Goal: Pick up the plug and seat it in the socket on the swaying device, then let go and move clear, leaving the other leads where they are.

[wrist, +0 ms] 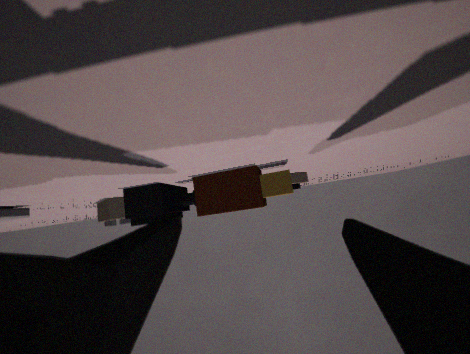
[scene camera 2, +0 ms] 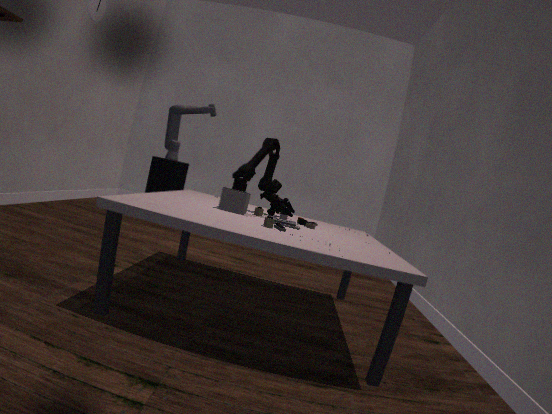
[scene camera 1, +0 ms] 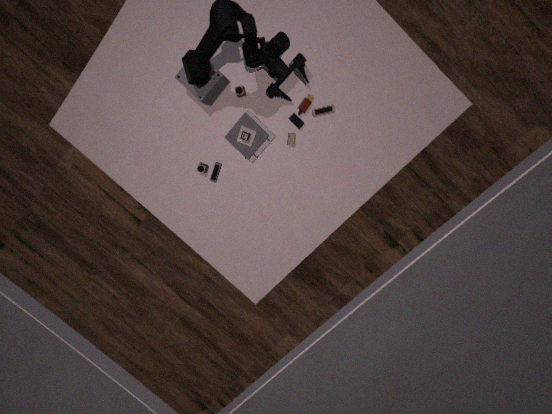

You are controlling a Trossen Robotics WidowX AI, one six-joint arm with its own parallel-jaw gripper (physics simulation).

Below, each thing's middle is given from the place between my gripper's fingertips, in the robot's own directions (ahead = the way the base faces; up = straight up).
Now: hand 50 mm short of the plug (wrist: 245,188), 20 mm above it and 10 mm to the left of it. Also, from my hand: grey square device with socket (scene camera 1: 249,135) (280 mm to the right, 10 mm below, 10 mm ahead); black lead (wrist: 145,204) (80 mm ahead, 70 mm to the right, 20 mm below); pale lead (wrist: 112,209) (130 mm to the right, 130 mm ahead, 20 mm below).
